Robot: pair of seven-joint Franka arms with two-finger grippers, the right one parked.
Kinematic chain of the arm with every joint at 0, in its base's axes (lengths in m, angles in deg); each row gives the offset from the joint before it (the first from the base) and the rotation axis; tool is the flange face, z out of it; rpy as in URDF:
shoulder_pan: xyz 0 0 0.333 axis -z
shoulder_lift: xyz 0 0 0 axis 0.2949 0.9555 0
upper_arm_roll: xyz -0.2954 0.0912 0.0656 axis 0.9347 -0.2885 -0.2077
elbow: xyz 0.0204 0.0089 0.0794 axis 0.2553 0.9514 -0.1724
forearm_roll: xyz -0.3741 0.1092 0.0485 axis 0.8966 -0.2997 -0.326
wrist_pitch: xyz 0 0 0 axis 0.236 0.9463 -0.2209
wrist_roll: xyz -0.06 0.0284 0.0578 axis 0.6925 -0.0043 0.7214
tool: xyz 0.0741 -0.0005 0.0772 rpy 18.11 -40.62 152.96
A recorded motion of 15 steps. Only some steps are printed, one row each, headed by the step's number.
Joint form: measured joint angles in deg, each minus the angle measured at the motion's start. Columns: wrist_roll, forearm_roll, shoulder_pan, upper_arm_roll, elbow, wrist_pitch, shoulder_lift.
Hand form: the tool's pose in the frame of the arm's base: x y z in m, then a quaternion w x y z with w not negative. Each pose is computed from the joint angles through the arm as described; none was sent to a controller.
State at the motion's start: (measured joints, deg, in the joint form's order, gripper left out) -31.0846 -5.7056 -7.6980 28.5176 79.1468 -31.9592 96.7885
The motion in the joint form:
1: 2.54 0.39 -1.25 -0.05 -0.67 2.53 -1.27
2: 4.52 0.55 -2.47 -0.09 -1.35 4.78 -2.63
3: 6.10 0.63 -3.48 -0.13 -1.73 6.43 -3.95
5: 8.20 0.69 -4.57 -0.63 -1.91 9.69 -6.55
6: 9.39 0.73 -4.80 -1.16 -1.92 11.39 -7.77
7: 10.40 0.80 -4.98 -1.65 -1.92 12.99 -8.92
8: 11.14 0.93 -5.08 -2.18 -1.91 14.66 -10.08
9: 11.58 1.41 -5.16 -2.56 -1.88 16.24 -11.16
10: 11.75 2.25 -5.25 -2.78 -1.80 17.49 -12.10
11: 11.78 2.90 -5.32 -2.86 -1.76 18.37 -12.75
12: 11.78 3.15 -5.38 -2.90 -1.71 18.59 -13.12
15: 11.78 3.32 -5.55 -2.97 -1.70 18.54 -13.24
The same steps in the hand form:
1: 0.5889 -0.2513 0.4947 0.04406 -0.99829 -0.02189 0.03149
2: 0.5875 -0.2360 0.5118 0.04672 -0.99818 -0.01747 0.03377
3: 0.5852 -0.2234 0.5267 0.04888 -0.99814 -0.01420 0.03368
5: 0.5760 -0.2042 0.5506 0.05699 -0.99760 -0.01194 0.03739
6: 0.5707 -0.1953 0.5607 0.06168 -0.99719 -0.00934 0.04141
7: 0.5652 -0.1874 0.5701 0.06559 -0.99678 -0.00755 0.04544
8: 0.5591 -0.1801 0.5793 0.06914 -0.99631 -0.00785 0.05016
9: 0.5524 -0.1752 0.5876 0.06941 -0.99598 -0.00909 0.05590
10: 0.5460 -0.1726 0.5945 0.06585 -0.99588 -0.01084 0.06143
11: 0.5413 -0.1716 0.5992 0.06279 -0.99581 -0.01209 0.06537
12: 0.5392 -0.1709 0.6021 0.06126 -0.99591 -0.01301 0.06518
15: 0.5394 -0.1690 0.6032 0.05959 -0.99603 -0.01502 0.06444

